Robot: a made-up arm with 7 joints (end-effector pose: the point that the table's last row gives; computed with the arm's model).
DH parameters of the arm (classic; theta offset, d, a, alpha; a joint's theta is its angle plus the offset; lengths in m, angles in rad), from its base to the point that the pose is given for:
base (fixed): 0 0.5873 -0.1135 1.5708
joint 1: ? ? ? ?
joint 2: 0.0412 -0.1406 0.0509 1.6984
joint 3: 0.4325 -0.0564 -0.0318 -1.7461
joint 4: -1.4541 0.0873 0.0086 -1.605
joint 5: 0 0.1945 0.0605 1.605
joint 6: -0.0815 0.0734 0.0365 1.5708
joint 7: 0.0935 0 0.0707 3.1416
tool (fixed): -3.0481 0.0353 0 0
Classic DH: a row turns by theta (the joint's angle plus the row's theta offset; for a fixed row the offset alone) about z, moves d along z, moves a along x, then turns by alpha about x.
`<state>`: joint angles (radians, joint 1 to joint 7).
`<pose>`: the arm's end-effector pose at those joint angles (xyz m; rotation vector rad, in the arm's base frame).
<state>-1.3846 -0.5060 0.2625 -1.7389 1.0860 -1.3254 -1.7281</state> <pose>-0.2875 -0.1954 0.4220 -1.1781 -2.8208 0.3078</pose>
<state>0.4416 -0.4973 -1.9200 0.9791 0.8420 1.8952 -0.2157</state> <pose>0.1197 0.1007 0.8089 0.9122 -0.4449 -1.6038</pose>
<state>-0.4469 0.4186 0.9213 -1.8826 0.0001 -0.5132 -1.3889</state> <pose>0.0087 -0.2239 0.2626 -0.3899 2.4153 -1.0818</pose>
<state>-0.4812 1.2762 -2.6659 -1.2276 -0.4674 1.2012 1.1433</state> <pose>0.2002 0.0571 0.3453 1.2415 -2.1836 1.3232</pose>
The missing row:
joint 1: 1.1431 0.1342 -0.0516 -1.5245
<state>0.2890 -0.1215 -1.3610 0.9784 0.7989 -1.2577 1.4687</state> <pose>0.1372 0.0030 0.7640 0.3967 1.7929 0.2025</pose>
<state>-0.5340 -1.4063 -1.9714 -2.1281 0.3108 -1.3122 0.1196</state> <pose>-0.1399 -0.3049 0.6453 0.7818 -0.6133 -2.7596</pose>
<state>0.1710 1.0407 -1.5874 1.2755 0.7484 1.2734 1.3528</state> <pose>0.0014 0.2099 0.3281 1.1469 -1.5736 -1.5309</pose>
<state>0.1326 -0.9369 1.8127 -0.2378 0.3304 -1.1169 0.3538</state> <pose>0.0290 -0.0876 0.3445 -0.3828 -2.6549 0.9817</pose>
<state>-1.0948 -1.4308 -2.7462 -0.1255 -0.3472 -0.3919 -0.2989</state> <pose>-0.1501 -0.2304 0.1793 -2.4893 -0.7832 0.2541</pose>
